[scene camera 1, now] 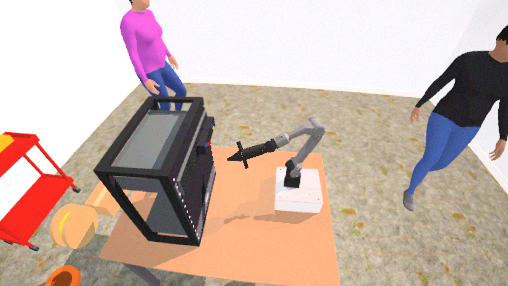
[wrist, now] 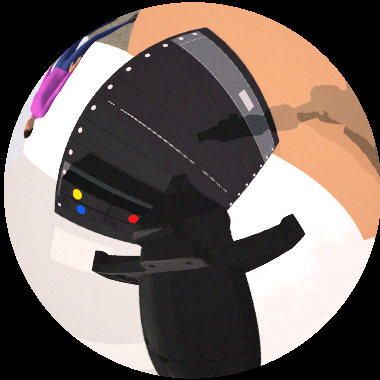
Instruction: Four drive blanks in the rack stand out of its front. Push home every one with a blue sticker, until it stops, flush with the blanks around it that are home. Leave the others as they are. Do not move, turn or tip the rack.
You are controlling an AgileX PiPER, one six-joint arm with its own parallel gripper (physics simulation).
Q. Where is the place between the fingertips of my gripper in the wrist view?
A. At 180,182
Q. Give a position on a black rack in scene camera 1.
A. At 161,156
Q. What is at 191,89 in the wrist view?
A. A black rack.
